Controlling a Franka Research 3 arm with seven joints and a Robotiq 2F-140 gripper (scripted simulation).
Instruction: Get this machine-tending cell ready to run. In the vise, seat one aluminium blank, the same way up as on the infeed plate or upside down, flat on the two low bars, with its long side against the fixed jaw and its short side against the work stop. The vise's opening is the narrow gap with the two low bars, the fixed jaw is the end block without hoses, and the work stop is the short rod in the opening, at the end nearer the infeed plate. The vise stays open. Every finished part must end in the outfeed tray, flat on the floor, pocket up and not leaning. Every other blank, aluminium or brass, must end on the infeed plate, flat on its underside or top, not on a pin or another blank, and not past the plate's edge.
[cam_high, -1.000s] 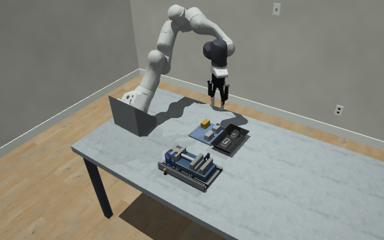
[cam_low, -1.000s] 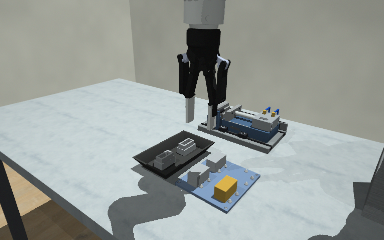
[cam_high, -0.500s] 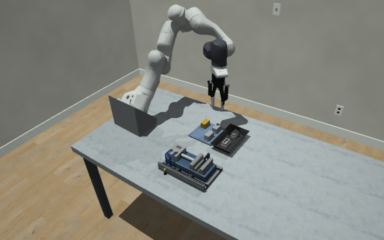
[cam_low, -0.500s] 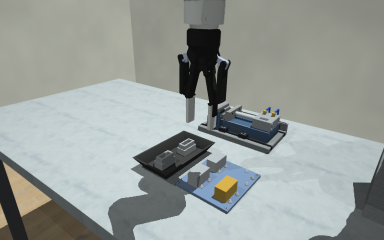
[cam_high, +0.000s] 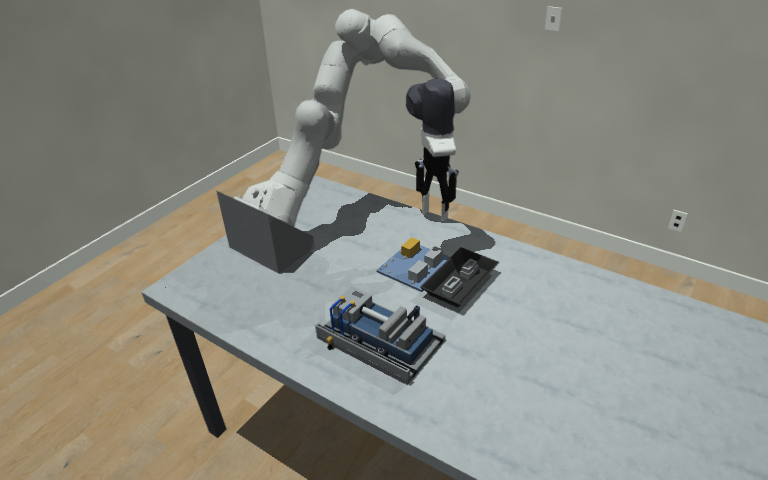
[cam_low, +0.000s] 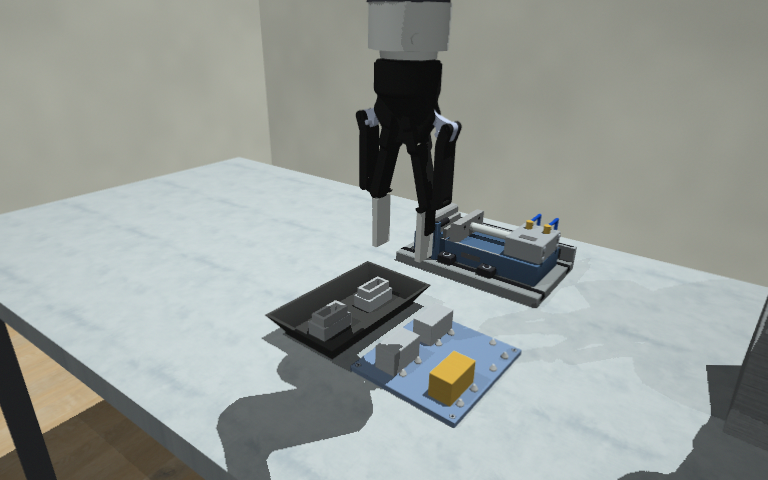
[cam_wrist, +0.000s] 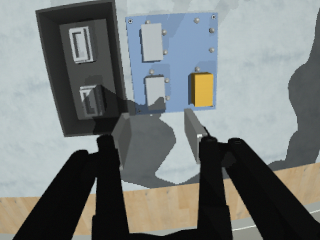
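The brass blank is 9 cm behind my hand and 19 cm below it. Also, from my hand: fixed jaw 16 cm ahead, 36 cm to the right, 13 cm below.
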